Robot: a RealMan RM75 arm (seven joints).
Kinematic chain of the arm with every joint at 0, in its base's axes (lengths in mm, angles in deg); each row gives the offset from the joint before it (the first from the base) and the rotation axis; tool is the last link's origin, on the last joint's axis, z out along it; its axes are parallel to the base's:
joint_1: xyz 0 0 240.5 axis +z
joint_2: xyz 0 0 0 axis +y
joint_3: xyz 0 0 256 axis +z
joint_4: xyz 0 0 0 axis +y
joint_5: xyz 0 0 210 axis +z
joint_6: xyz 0 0 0 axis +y
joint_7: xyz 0 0 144 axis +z
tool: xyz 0 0 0
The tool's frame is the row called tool.
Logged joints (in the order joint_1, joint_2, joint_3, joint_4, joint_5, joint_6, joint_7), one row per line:
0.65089, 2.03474, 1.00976, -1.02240, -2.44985, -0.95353, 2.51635
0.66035, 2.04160, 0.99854, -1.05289, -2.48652, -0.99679, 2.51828
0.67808, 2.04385, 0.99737, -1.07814, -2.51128, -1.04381, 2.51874
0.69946, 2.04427, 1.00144, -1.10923, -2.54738, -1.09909, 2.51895
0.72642, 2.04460, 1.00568, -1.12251, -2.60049, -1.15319, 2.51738
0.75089, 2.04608, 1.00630, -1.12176, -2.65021, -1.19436, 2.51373
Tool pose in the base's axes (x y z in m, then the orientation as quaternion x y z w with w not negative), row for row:
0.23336, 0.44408, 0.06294, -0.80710, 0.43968, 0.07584, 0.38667
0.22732, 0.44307, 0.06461, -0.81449, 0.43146, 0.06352, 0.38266
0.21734, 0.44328, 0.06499, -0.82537, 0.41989, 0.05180, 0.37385
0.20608, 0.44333, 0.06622, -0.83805, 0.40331, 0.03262, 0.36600
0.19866, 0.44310, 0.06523, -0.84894, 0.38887, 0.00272, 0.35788
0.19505, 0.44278, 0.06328, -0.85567, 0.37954, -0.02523, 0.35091
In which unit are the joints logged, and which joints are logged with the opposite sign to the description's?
The joints are logged in radians. Opposite sign: joint_3.
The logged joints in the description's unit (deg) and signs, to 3 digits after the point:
37.293, 116.582, -57.855, -58.579, -140.366, -54.633, 144.176
37.835, 116.975, -57.212, -60.326, -142.467, -57.112, 144.287
38.851, 117.104, -57.145, -61.773, -143.886, -59.806, 144.313
40.076, 117.128, -57.378, -63.554, -145.954, -62.973, 144.325
41.621, 117.147, -57.621, -64.315, -148.997, -66.073, 144.235
43.023, 117.232, -57.657, -64.272, -151.846, -68.432, 144.026

